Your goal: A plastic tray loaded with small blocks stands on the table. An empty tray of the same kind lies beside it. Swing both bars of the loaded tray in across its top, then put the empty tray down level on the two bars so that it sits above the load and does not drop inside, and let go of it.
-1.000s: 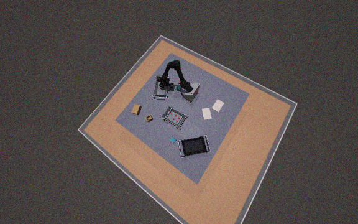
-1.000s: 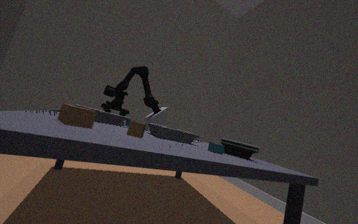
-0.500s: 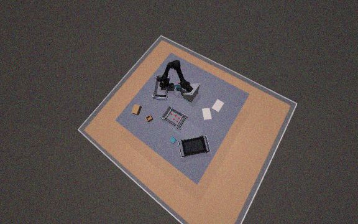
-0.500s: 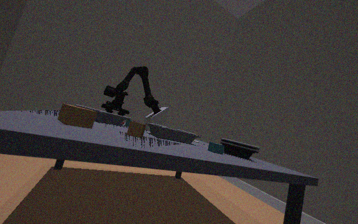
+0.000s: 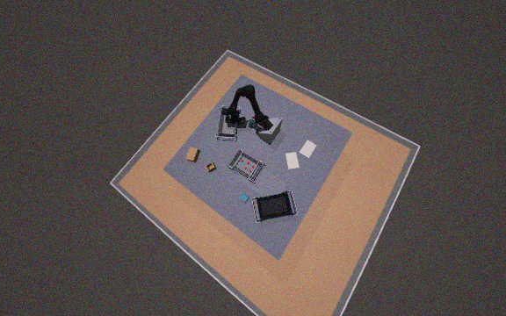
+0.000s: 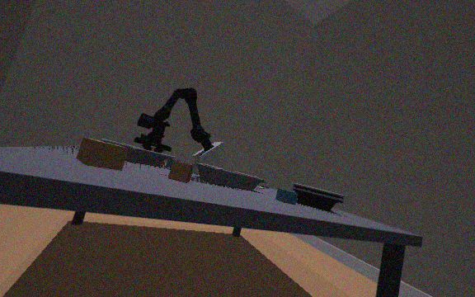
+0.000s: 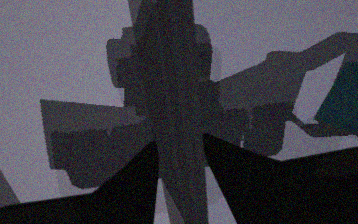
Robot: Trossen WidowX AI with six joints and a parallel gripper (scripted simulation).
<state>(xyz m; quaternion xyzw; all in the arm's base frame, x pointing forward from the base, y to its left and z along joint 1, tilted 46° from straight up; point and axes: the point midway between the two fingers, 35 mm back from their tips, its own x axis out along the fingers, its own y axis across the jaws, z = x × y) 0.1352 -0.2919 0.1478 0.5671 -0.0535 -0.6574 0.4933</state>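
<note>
The grey tray is 6 cm to the right of my gripper tip, 5 cm ahead of it and 3 cm above it.
</note>
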